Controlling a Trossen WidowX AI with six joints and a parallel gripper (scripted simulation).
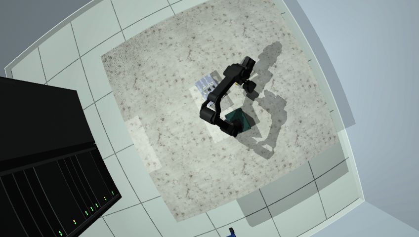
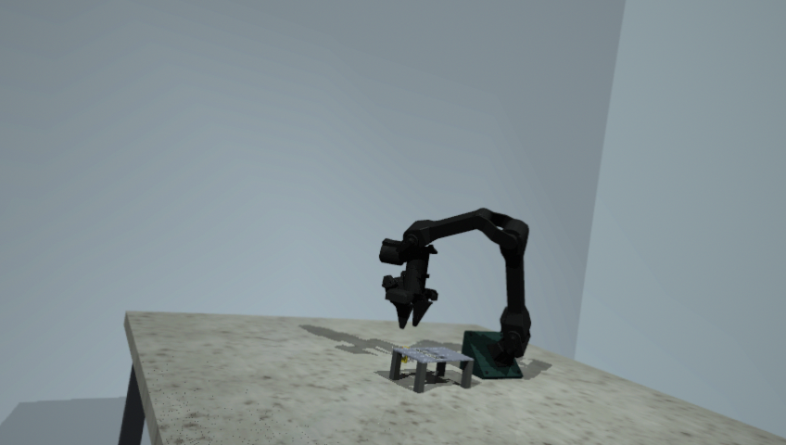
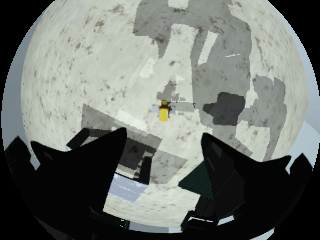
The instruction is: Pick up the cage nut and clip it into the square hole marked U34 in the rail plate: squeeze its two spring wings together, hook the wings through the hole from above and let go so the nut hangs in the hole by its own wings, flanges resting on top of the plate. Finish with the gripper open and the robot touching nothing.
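My gripper tip is now 70 mm above the cage nut.
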